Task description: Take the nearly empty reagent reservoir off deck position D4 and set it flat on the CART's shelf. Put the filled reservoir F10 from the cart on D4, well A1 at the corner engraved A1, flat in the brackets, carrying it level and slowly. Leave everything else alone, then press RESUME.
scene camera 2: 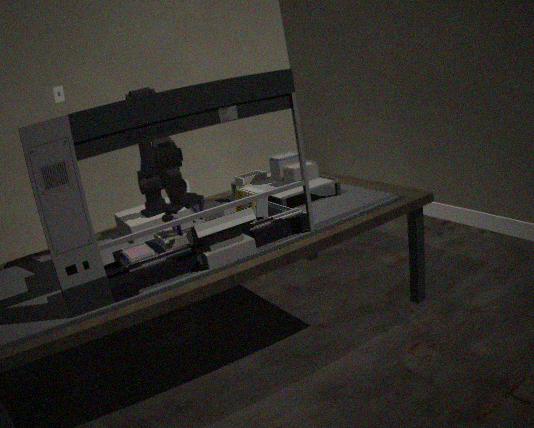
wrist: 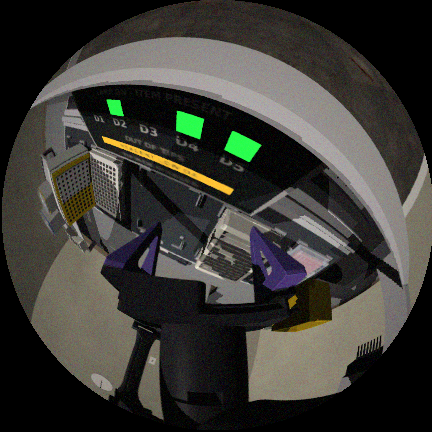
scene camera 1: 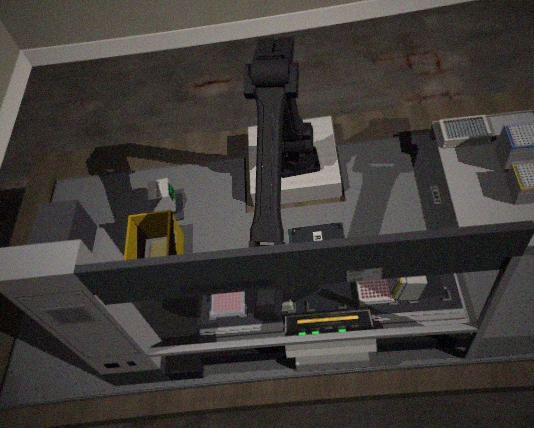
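Pixels of known places: gripper, fingertip midpoint: (scene camera 2: 191, 227) (wrist: 205, 227) (scene camera 1: 297, 301); arm's base, link origin: (scene camera 1: 298, 163).
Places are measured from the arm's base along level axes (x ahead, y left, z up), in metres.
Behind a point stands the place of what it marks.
Note:
The D4 reservoir (scene camera 2: 171, 241) {x 0.458, y -0.148, z 0.017 m} (wrist: 227, 250) {x 0.417, y -0.110, z 0.021 m}, pale and ribbed inside, sits on the dark deck right of centre in the wrist view. In scene camera 1 the arm largely hides it. My gripper (wrist: 205, 227) {x 0.467, y -0.072, z 0.042 m} is open and empty above the deck. Its purple fingers stand apart, the right one overlapping the reservoir's edge in the wrist view; contact cannot be told. Another ribbed reservoir (scene camera 1: 464, 131) {x 0.016, y 0.480, z 0.022 m} (scene camera 2: 250, 178) {x 0.048, y 0.454, z 0.023 m} sits on the raised white shelf (scene camera 1: 472, 200) {x 0.239, y 0.430, z 0.000 m} at the right in scene camera 1. Its label is unreadable. The display (scene camera 1: 327, 322) (wrist: 165, 145) {x 0.545, y -0.026, z 0.058 m} shows green lamps at D2, D4 and D5 and a yellow bar.
A pink plate (scene camera 1: 227, 304) (scene camera 2: 137, 252) {x 0.405, y -0.254, z 0.004 m} (wrist: 307, 261) {x 0.431, y -0.247, z 0.004 m} sits beside D4. A tip rack (scene camera 1: 375, 291) (wrist: 105, 187) and yellow-striped box (scene camera 1: 415, 288) (wrist: 74, 195) stand across the deck. A yellow bin (scene camera 1: 131, 235) {x 0.193, y -0.488, z 0.055 m} (wrist: 315, 310) {x 0.302, y -0.411, z 0.043 m} stands behind. The dark gantry beam (scene camera 1: 310, 267) {x 0.602, y -0.035, z 0.434 m} (scene camera 2: 185, 110) {x 0.598, y -0.080, z 0.423 m} spans above.

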